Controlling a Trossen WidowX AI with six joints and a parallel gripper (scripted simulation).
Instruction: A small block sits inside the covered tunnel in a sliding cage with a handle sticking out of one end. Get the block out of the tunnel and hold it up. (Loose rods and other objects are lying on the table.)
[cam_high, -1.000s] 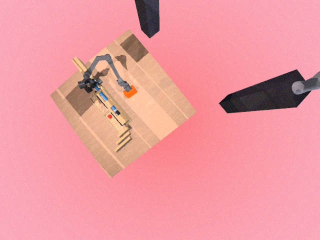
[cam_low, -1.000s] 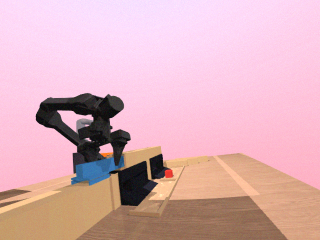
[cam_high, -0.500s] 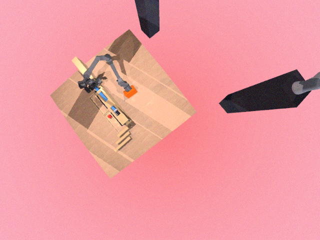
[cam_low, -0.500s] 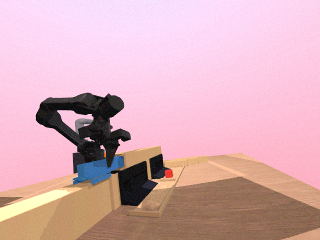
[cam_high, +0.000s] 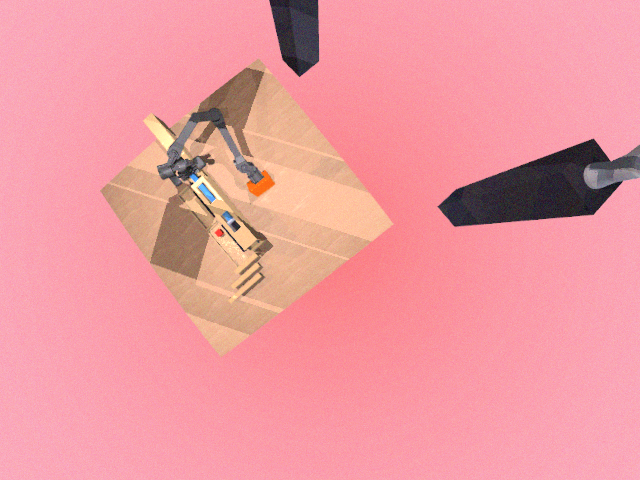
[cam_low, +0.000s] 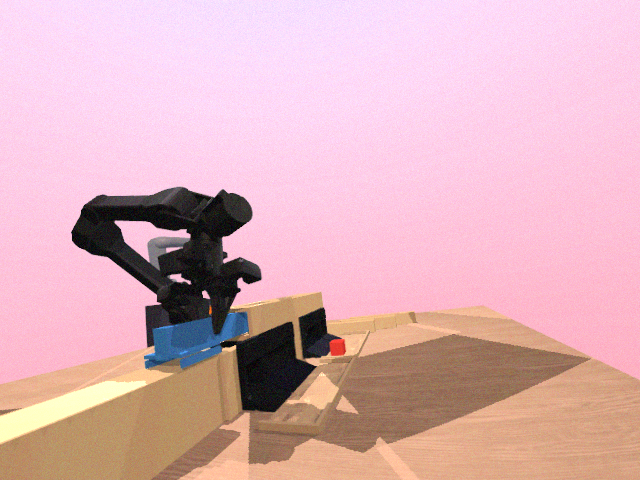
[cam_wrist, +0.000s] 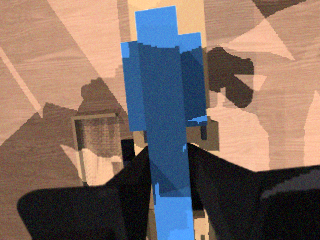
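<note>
Right now the tan covered tunnel is 50 mm to the left of my gripper tip, 50 mm below it and 20 mm ahead of it. Also, from my gripper tip: red block (310 mm to the left, 130 mm ahead, 100 mm below).
</note>
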